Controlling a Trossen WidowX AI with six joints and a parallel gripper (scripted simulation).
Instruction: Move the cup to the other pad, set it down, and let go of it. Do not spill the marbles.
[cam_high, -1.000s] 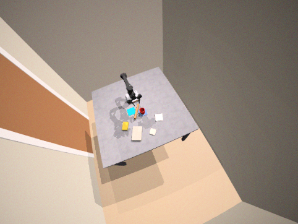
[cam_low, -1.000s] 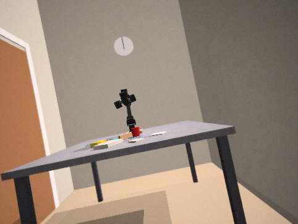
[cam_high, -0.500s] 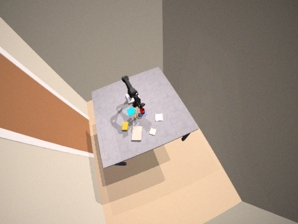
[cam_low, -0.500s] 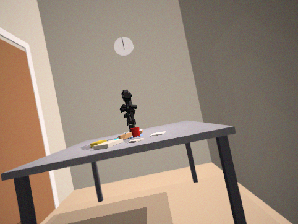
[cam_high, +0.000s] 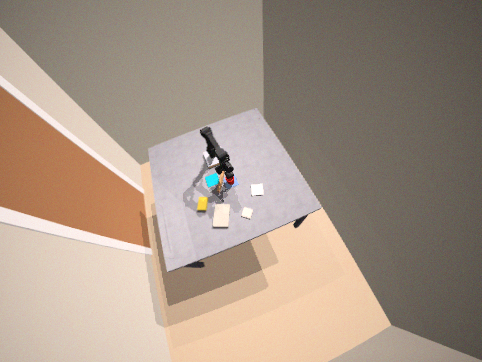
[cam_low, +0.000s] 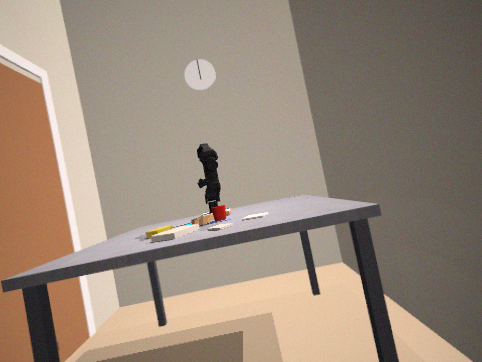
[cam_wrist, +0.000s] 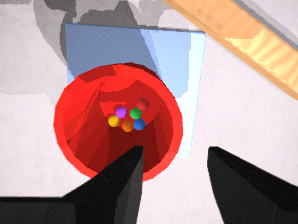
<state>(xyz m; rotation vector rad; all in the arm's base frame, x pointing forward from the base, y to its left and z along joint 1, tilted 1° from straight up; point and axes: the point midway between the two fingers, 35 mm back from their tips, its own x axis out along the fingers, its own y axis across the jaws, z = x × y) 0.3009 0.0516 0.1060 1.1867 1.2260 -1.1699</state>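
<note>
The cyan pad lies 150 mm to the right of my gripper tip, 110 mm below it and 60 mm behind it. Round my gripper tip: yellow block (290 mm to the right, 130 mm ahead, 80 mm below); wooden bar (90 mm below, 70 mm to the right, 20 mm behind).
</note>
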